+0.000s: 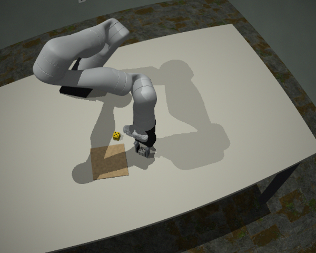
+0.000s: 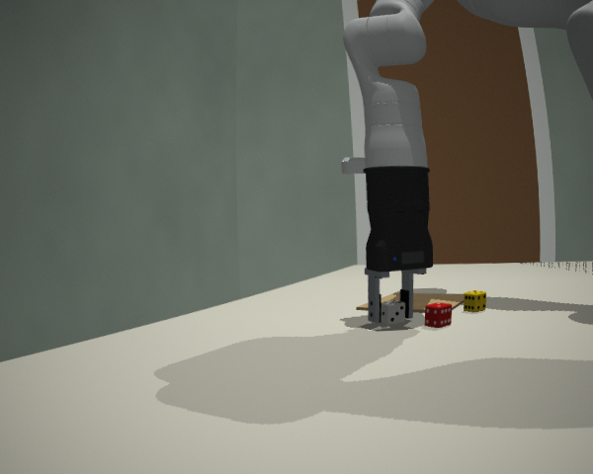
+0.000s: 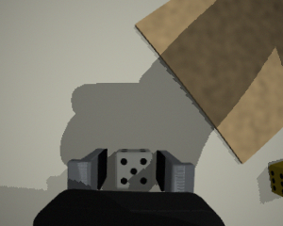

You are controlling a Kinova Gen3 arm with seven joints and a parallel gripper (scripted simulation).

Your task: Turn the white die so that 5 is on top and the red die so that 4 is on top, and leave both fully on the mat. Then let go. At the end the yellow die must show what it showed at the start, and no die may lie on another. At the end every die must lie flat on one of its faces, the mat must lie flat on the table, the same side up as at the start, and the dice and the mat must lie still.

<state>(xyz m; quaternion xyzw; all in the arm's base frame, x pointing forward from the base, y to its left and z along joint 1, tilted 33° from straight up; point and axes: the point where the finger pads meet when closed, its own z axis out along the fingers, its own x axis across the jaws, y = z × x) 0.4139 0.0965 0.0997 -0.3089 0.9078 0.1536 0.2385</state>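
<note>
The white die lies 10 mm below my hand. The rest, counted from my hand: red die (70 mm behind, 20 mm to the left, 10 mm below); then brown mat (140 mm to the right, 20 mm below); then yellow die (100 mm behind, 80 mm to the right, 10 mm below).
</note>
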